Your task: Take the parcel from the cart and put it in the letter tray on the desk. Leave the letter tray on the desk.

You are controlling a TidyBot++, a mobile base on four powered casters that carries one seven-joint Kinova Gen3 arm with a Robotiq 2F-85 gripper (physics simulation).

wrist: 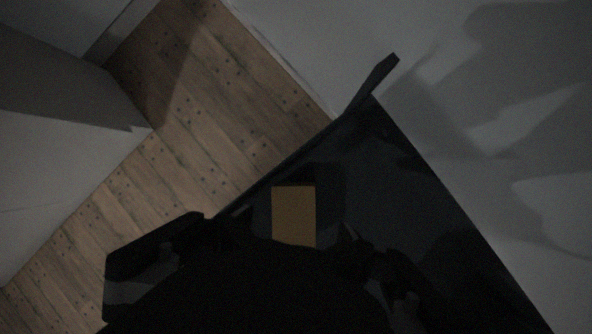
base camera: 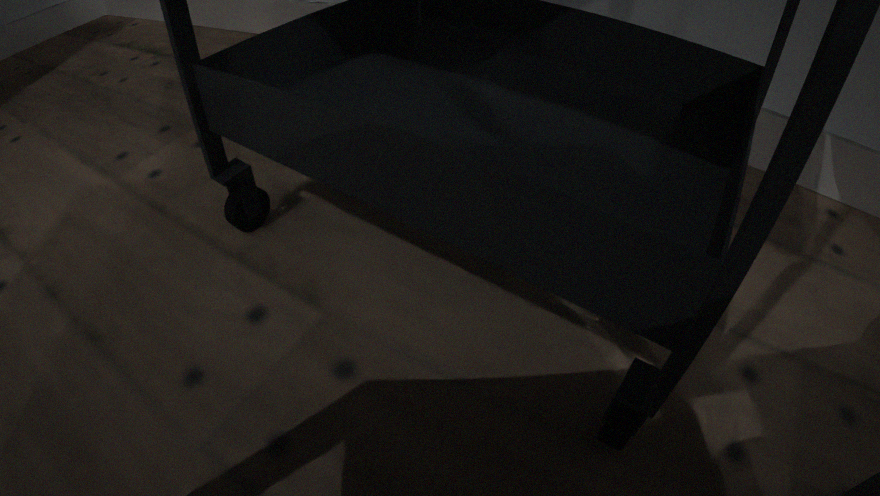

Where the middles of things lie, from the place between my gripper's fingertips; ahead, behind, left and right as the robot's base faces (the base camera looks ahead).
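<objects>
There is the brown parcel [wrist: 293, 203], and I see that my hand is 2 cm past it and 9 cm above it.
</objects>
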